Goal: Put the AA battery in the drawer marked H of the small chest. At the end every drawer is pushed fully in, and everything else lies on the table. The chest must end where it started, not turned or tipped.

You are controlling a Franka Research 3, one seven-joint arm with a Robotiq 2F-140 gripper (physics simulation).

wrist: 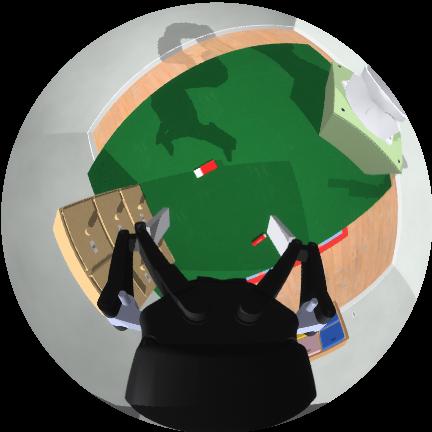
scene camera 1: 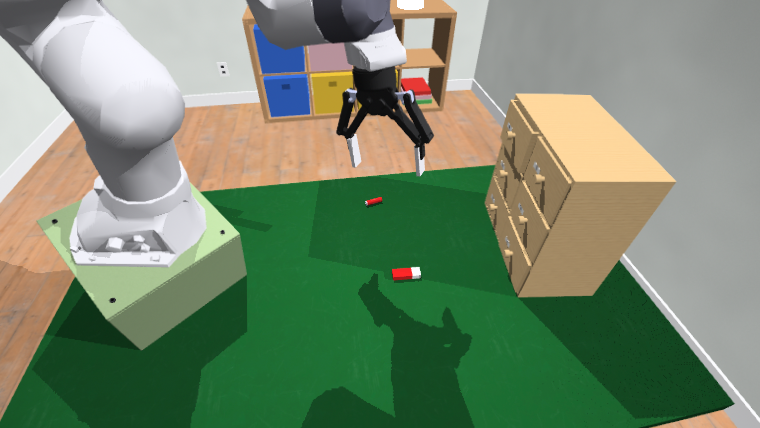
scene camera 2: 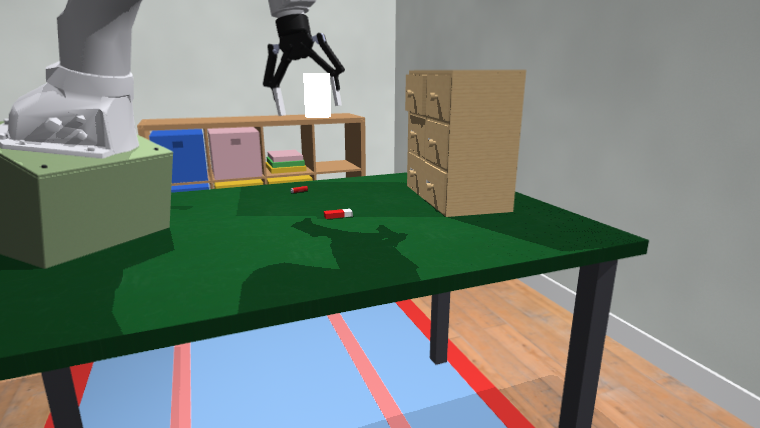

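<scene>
The AA battery [scene camera 1: 373, 201] [scene camera 2: 299, 189] [wrist: 259, 239] is a small red cylinder with a pale end, lying on the green table [scene camera 1: 297, 329] [scene camera 2: 186, 297]. The small wooden chest [scene camera 1: 600, 228] [scene camera 2: 483, 143] [wrist: 75, 225] stands upright at the right, with two columns of three knobbed drawers facing the battery's side. The top drawer of the far column [scene camera 2: 414, 101] stands out slightly; the label letters are not legible, so I cannot tell which is H. My gripper [scene camera 1: 387, 168] [scene camera 2: 310, 108] [wrist: 219, 220] is open and empty, high above the table, between the robot base and chest.
A red block with a white end [scene camera 1: 405, 273] [scene camera 2: 338, 213] [wrist: 205, 168] lies nearer the scene cameras than the battery. The robot's pale green base block [scene camera 1: 196, 297] [scene camera 2: 106, 207] [wrist: 350, 130] stands at the left. A shelf unit [scene camera 1: 449, 53] [scene camera 2: 212, 121] stands behind the table.
</scene>
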